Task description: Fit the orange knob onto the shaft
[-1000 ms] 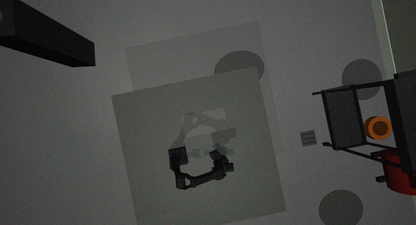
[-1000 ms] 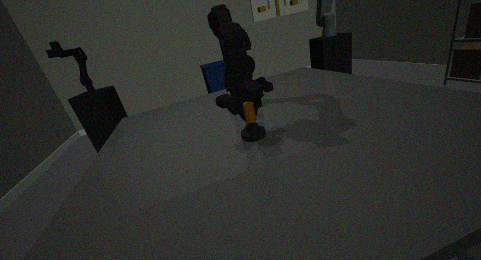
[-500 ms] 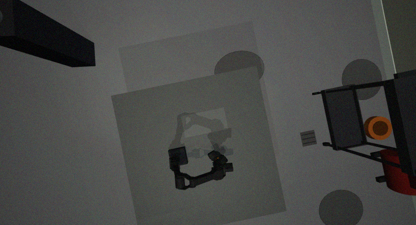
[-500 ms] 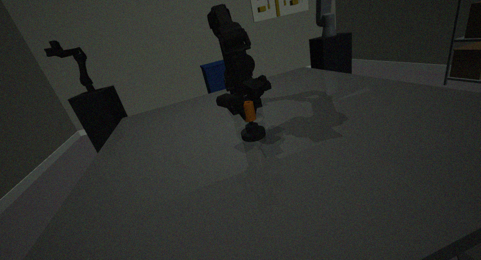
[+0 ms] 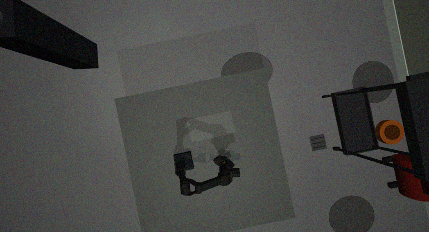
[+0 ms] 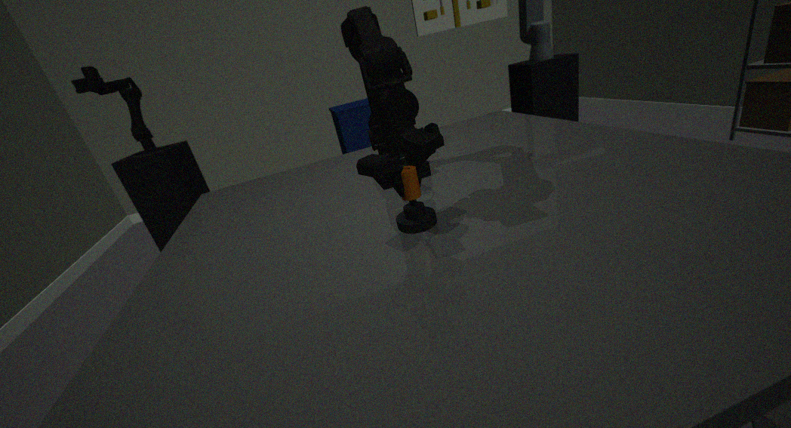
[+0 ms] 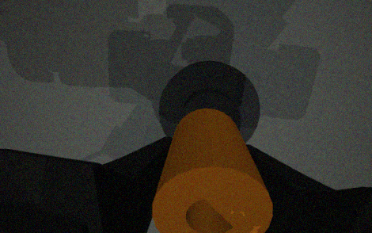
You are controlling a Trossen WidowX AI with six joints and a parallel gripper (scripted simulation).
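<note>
The orange knob is 20 mm above my gripper tip. From my gripper tip the other things lie so: dark round pedestal 40 mm below.
</note>
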